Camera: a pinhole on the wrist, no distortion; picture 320 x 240 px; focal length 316.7 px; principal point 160.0 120.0 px. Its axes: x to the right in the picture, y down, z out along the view. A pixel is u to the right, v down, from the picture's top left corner.
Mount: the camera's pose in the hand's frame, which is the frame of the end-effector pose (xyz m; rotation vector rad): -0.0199 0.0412 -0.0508 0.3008 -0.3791 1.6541
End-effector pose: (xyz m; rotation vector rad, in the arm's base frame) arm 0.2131 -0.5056 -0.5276 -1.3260 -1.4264 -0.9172
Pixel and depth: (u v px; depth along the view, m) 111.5 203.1 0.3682
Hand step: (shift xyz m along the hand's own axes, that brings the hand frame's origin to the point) -0.1182 -0.1722 0.2540
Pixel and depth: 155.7 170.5 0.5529
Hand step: -0.1201 -0.2039 0.4426
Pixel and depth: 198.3 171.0 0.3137
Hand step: -0.0822 -0.0598 0.2464
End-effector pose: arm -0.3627 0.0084 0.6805 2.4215 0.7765 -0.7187
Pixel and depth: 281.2 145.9 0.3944
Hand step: -0.0792 0.0106 0.3674
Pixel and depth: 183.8 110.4 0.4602
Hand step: -0.0213 -0.1175 0.3828
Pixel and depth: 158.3 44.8 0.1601
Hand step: 0.0140 -0.0225 0.0971
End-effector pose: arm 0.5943 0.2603 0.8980 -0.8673 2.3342 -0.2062
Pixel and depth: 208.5 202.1 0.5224
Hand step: -0.1765 -0.1167 0.4474
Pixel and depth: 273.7 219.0 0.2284
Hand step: -0.1060 0.0135 0.1855
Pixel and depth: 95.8 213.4 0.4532
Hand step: -0.1529 -0.2432 0.3141
